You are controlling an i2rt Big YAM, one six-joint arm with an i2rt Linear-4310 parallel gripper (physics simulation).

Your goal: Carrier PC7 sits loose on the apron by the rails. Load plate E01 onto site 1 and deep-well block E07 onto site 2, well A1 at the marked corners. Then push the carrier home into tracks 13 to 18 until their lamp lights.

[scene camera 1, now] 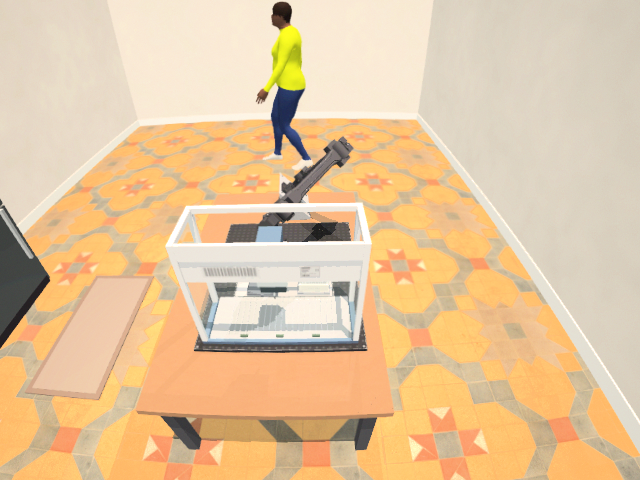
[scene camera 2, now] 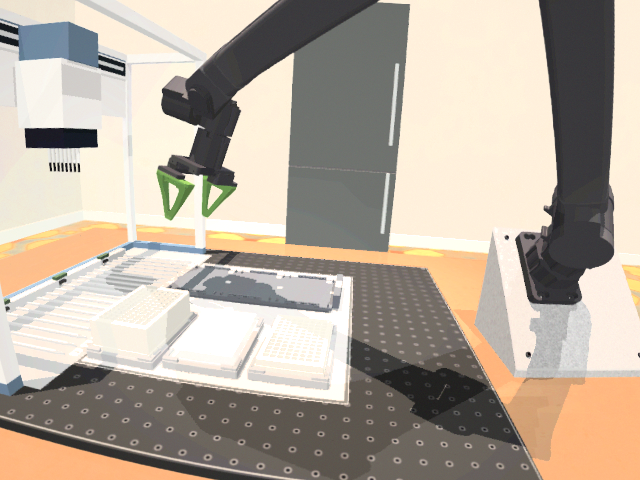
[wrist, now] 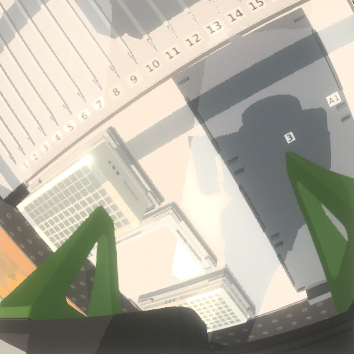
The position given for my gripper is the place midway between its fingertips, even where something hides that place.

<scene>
My gripper (scene camera 2: pixel 187 217) is open, with nothing in its grasp. Also in view: a carrier (scene camera 2: pixel 310 293). Further things: a lidded plate (scene camera 2: pixel 217 336) and a pipetting head (scene camera 2: pixel 59 101).
The carrier is seen too in the wrist view (wrist: pixel 274 89). The lidded plate is seen too in the wrist view (wrist: pixel 158 254). My gripper also shows in the wrist view (wrist: pixel 193 188).
</scene>
